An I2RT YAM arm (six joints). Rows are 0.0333 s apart.
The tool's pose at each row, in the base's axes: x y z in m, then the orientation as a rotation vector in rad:
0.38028, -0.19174, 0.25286, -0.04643, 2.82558, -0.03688
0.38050, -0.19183, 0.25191, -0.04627, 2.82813, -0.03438
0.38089, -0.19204, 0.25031, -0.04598, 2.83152, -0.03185
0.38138, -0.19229, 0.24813, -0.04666, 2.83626, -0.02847
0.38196, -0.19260, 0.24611, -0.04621, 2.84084, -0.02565
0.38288, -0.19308, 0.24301, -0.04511, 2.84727, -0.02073
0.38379, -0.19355, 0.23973, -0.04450, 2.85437, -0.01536
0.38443, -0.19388, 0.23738, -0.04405, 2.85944, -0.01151
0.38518, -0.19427, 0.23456, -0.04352, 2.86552, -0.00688
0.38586, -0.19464, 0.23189, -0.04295, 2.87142, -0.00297
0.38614, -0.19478, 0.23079, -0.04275, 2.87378, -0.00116
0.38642, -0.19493, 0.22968, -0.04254, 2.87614, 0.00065
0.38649, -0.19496, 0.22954, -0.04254, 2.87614, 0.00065
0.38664, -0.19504, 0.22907, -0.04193, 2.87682, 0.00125
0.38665, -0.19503, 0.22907, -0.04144, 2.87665, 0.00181
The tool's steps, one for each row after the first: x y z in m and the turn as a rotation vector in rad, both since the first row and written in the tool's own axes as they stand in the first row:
0.00009, -0.00007, 0.00097, -0.00177, 0.00249, 0.00038
0.00022, -0.00024, 0.00262, -0.00356, 0.00582, 0.00086
0.00044, -0.00044, 0.00485, -0.00606, 0.01050, 0.00076
0.00053, -0.00070, 0.00695, -0.00805, 0.01502, 0.00138
0.00063, -0.00111, 0.01020, -0.01144, 0.02135, 0.00266
0.00080, -0.00151, 0.01360, -0.01520, 0.02835, 0.00366
0.00093, -0.00178, 0.01604, -0.01788, 0.03336, 0.00438
0.00110, -0.00211, 0.01896, -0.02110, 0.03937, 0.00523
0.00130, -0.00241, 0.02172, -0.02381, 0.04522, 0.00603
0.00138, -0.00253, 0.02286, -0.02506, 0.04755, 0.00636
0.00146, -0.00265, 0.02400, -0.02631, 0.04989, 0.00669
0.00144, -0.00268, 0.02416, -0.02631, 0.04989, 0.00669
0.00144, -0.00275, 0.02465, -0.02666, 0.05056, 0.00717
0.00143, -0.00274, 0.02465, -0.02699, 0.05039, 0.00756

